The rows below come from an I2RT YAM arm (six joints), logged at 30 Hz.
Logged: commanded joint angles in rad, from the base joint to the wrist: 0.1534 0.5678 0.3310 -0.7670 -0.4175 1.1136; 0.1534 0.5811 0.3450 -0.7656 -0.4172 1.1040; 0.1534 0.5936 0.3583 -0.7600 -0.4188 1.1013; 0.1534 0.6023 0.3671 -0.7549 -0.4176 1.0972; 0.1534 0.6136 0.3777 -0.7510 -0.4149 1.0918; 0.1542 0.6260 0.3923 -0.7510 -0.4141 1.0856; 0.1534 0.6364 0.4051 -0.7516 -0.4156 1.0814; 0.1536 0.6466 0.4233 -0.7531 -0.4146 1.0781; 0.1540 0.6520 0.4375 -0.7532 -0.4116 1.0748; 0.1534 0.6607 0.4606 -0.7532 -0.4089 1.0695; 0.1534 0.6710 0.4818 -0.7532 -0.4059 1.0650; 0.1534 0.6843 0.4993 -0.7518 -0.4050 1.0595; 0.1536 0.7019 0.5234 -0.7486 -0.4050 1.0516; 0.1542 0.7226 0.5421 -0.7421 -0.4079 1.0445; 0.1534 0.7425 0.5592 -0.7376 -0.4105 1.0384; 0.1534 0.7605 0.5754 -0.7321 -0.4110 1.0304; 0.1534 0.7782 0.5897 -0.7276 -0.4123 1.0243
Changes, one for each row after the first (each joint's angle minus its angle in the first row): 0.0000 0.0133 0.0140 0.0014 0.0003 -0.0096; 0.0000 0.0258 0.0273 0.0070 -0.0013 -0.0123; 0.0000 0.0345 0.0361 0.0121 -0.0001 -0.0164; 0.0000 0.0458 0.0467 0.0160 0.0026 -0.0218; 0.0008 0.0582 0.0613 0.0160 0.0034 -0.0280; 0.0000 0.0686 0.0741 0.0154 0.0019 -0.0322; 0.0002 0.0788 0.0923 0.0139 0.0029 -0.0355; 0.0006 0.0842 0.1065 0.0138 0.0059 -0.0388; 0.0000 0.0929 0.1296 0.0138 0.0086 -0.0441; 0.0000 0.1032 0.1508 0.0138 0.0116 -0.0486; 0.0000 0.1165 0.1683 0.0152 0.0125 -0.0541; 0.0002 0.1341 0.1924 0.0184 0.0125 -0.0620; 0.0008 0.1548 0.2111 0.0249 0.0096 -0.0691; 0.0000 0.1747 0.2282 0.0294 0.0070 -0.0752; 0.0000 0.1927 0.2444 0.0349 0.0065 -0.0832; 0.0000 0.2104 0.2587 0.0394 0.0052 -0.0893
